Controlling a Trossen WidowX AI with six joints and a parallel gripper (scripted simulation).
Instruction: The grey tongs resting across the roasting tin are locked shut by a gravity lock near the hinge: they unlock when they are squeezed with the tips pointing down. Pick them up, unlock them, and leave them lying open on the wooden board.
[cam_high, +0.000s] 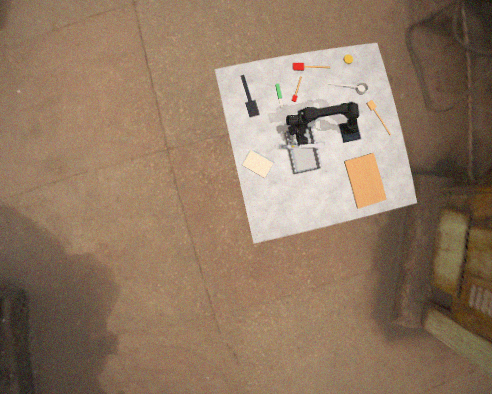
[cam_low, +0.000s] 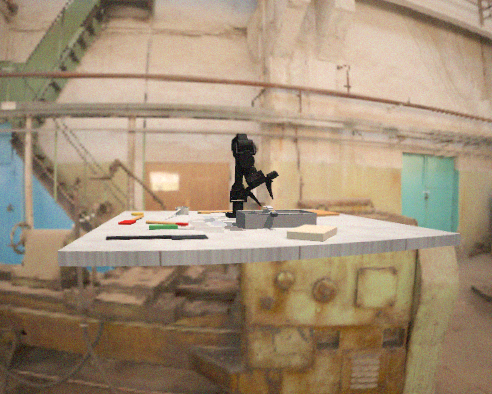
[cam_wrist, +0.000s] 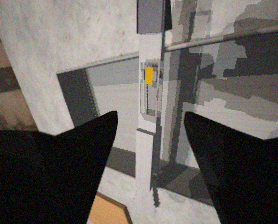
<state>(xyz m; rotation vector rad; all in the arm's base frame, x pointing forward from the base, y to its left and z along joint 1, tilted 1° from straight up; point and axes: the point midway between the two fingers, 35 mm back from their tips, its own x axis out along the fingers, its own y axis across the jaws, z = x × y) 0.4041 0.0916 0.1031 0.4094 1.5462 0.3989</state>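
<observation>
Right now the yellow mark is 3 cm below my gripper tip, 2 cm to the left of it and 2 cm ahead of it. From my gripper tip the other things lie so: grey roasting tin: 7 cm below, 5 cm behind, 4 cm to the left; black spatula: 36 cm to the right, 31 cm ahead, 9 cm below; cream block: 27 cm ahead, 13 cm to the left, 8 cm below.
</observation>
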